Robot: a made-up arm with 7 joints. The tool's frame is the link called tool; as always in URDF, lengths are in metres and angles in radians.
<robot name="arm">
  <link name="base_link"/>
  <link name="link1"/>
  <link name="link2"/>
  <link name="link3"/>
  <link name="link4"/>
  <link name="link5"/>
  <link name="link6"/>
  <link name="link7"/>
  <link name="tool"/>
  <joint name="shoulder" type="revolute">
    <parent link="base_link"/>
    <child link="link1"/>
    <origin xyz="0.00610 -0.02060 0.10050" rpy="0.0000 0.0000 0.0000"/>
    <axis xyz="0 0.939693 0.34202"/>
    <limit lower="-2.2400" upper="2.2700"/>
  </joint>
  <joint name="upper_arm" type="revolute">
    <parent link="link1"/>
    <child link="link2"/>
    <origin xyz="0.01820 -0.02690 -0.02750" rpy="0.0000 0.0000 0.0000"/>
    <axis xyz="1 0 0"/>
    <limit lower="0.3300" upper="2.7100"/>
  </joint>
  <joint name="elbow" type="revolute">
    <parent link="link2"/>
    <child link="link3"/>
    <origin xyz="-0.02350 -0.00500 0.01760" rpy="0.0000 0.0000 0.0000"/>
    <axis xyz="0 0 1"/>
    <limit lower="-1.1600" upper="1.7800"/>
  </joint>
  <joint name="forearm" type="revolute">
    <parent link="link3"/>
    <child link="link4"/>
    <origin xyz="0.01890 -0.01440 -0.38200" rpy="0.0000 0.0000 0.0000"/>
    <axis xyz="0 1 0"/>
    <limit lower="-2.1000" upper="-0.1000"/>
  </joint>
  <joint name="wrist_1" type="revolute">
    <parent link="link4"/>
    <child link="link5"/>
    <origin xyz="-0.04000 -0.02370 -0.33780" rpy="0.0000 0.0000 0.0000"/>
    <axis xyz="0 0 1"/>
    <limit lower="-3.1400" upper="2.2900"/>
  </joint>
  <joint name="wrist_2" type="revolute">
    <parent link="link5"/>
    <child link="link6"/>
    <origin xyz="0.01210 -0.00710 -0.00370" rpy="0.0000 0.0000 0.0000"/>
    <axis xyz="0 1 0"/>
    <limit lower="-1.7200" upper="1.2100"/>
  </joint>
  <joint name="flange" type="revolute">
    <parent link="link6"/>
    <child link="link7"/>
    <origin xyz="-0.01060 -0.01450 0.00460" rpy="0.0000 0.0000 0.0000"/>
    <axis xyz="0 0 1"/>
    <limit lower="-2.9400" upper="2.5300"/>
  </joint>
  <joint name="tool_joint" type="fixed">
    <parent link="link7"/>
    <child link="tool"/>
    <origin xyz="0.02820 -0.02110 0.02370" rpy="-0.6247 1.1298 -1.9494"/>
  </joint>
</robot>
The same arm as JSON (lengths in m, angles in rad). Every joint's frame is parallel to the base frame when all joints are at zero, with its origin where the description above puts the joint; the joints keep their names.
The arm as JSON. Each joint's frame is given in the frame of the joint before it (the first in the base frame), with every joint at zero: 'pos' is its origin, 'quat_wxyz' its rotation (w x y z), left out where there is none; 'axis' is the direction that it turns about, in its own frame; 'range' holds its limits. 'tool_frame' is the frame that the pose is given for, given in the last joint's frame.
{"length_unit": "m", "angle_unit": "rad", "joints": [{"joint": "shoulder", "pos": [0.0061, -0.0206, 0.1005], "axis": [0.0, 0.9397, 0.342], "range": [-2.24, 2.27]}, {"joint": "upper_arm", "pos": [0.0182, -0.0269, -0.0275], "axis": [1.0, 0.0, 0.0], "range": [0.33, 2.71]}, {"joint": "elbow", "pos": [-0.0235, -0.005, 0.0176], "axis": [0.0, 0.0, 1.0], "range": [-1.16, 1.78]}, {"joint": "forearm", "pos": [0.0189, -0.0144, -0.382], "axis": [0.0, 1.0, 0.0], "range": [-2.1, -0.1]}, {"joint": "wrist_1", "pos": [-0.04, -0.0237, -0.3378], "axis": [0.0, 0.0, 1.0], "range": [-3.14, 2.29]}, {"joint": "wrist_2", "pos": [0.0121, -0.0071, -0.0037], "axis": [0.0, 1.0, 0.0], "range": [-1.72, 1.21]}, {"joint": "flange", "pos": [-0.0106, -0.0145, 0.0046], "axis": [0.0, 0.0, 1.0], "range": [-2.94, 2.53]}], "tool_frame": {"pos": [0.0282, -0.0211, 0.0237], "quat_wxyz": [0.587385, 0.275851, 0.500792, -0.572794]}}
